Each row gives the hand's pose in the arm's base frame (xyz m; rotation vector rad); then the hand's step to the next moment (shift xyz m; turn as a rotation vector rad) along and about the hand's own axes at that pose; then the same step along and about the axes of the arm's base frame.
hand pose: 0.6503 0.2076 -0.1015 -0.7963 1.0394 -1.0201
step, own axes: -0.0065 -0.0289 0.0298 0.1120 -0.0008 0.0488
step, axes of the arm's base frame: 0.0189 -0.0019 0.0375 0.0640 -0.1026 -0.0174
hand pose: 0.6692 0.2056 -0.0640 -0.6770 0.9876 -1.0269
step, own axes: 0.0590 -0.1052 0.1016 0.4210 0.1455 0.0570
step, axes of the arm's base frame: 0.0627 -0.0933 0.1106 0.1824 -0.3304 -0.2434
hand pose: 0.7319 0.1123 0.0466 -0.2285 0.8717 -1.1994
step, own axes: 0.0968 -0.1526 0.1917 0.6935 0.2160 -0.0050
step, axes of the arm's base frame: 0.0326 -0.1975 0.1713 0.2149 -0.5257 -0.4529
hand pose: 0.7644 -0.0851 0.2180 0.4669 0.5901 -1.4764
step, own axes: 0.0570 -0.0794 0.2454 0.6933 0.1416 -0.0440
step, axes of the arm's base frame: -0.0590 -0.2019 0.1597 0.1375 -0.5050 -0.4782
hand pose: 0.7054 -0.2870 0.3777 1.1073 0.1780 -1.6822
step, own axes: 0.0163 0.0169 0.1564 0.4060 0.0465 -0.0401
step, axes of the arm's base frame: -0.0762 -0.1118 0.0819 0.0590 -0.2717 -0.3022
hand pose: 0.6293 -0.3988 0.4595 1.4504 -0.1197 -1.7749
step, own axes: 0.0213 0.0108 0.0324 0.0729 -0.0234 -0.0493
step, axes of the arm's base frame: -0.0219 -0.0338 0.0001 0.0298 -0.0108 -0.0854
